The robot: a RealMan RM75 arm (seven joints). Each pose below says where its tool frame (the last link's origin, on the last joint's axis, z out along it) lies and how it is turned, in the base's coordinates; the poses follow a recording.
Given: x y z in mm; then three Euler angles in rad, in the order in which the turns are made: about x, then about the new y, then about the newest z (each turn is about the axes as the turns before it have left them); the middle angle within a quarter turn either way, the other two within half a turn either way.
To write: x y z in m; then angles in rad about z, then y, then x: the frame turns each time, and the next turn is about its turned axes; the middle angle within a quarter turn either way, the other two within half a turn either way. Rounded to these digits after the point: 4 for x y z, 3 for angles.
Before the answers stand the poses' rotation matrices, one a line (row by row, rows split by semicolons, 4 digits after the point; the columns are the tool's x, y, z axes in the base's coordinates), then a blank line. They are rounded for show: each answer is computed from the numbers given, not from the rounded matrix.
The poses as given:
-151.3, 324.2, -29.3, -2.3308, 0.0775, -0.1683
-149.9, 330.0, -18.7, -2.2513, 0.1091, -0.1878
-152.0, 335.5, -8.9, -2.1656, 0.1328, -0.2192
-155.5, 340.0, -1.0, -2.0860, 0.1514, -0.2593
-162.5, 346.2, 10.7, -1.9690, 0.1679, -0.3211
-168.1, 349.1, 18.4, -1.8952, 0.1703, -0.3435
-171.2, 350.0, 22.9, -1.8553, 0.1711, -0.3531
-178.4, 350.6, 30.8, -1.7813, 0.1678, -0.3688
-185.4, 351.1, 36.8, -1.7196, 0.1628, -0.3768
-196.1, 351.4, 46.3, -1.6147, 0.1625, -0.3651
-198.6, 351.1, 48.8, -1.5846, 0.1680, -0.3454
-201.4, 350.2, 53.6, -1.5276, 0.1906, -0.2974
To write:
0.9829 0.1670 0.0774; 0.0601 -0.6886 0.7227; 0.1740 -0.7057 -0.6869
0.9766 0.1856 0.1089; 0.0343 -0.6339 0.7726; 0.2124 -0.7508 -0.6254
0.9675 0.2155 0.1324; 0.0148 -0.5708 0.8210; 0.2525 -0.7923 -0.5554
0.9555 0.2535 0.1508; -0.0005 -0.5099 0.8602; 0.2949 -0.8220 -0.4871
0.9355 0.3112 0.1671; -0.0238 -0.4166 0.9088; 0.3524 -0.8542 -0.3823
0.9280 0.3319 0.1695; -0.0439 -0.3542 0.9341; 0.3701 -0.8743 -0.3141
0.9246 0.3408 0.1703; -0.0563 -0.3199 0.9458; 0.3767 -0.8841 -0.2766
0.9197 0.3554 0.1670; -0.0770 -0.2538 0.9642; 0.3851 -0.8996 -0.2060
0.9176 0.3631 0.1621; -0.0945 -0.1968 0.9759; 0.3862 -0.9107 -0.1463
0.9218 0.3523 0.1618; -0.1353 -0.0987 0.9859; 0.3633 -0.9307 -0.0433
0.9277 0.3338 0.1672; -0.1526 -0.0696 0.9858; 0.3407 -0.9401 -0.0136
0.9388 0.2877 0.1894; -0.1936 -0.0142 0.9810; 0.2849 -0.9576 0.0424

-0.1513, 0.3242, -0.0293, 0.061, -0.175, -2.343
-0.1499, 0.3300, -0.0187, 0.035, -0.214, -2.265
-0.1520, 0.3355, -0.0089, 0.015, -0.255, -2.182
-0.1555, 0.3400, -0.0010, -0.001, -0.299, -2.106
-0.1625, 0.3462, 0.0107, -0.025, -0.360, -1.992
-0.1681, 0.3491, 0.0184, -0.047, -0.379, -1.916
-0.1712, 0.3500, 0.0229, -0.061, -0.386, -1.874
-0.1784, 0.3506, 0.0308, -0.084, -0.395, -1.796
-0.1854, 0.3511, 0.0368, -0.103, -0.397, -1.730
-0.1961, 0.3514, 0.0463, -0.146, -0.372, -1.617
-0.1986, 0.3511, 0.0488, -0.163, -0.348, -1.585
-0.2014, 0.3502, 0.0536, -0.203, -0.289, -1.527

